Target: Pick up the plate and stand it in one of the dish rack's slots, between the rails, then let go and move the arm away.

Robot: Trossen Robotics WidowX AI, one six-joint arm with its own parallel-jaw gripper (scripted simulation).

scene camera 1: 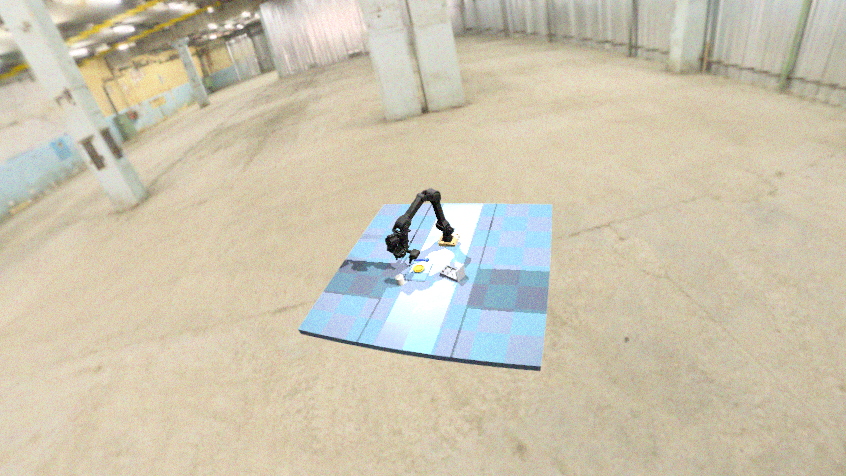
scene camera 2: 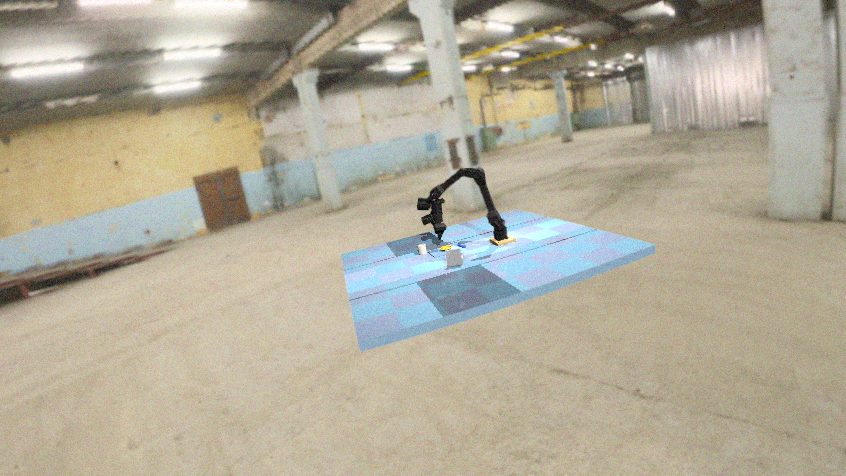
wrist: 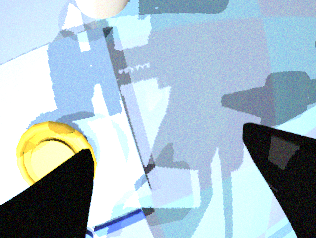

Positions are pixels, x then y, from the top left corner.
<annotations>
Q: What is my gripper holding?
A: Nothing.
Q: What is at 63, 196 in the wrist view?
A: My gripper.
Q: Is my gripper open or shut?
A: Open.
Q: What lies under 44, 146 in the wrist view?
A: A plate.
</annotations>
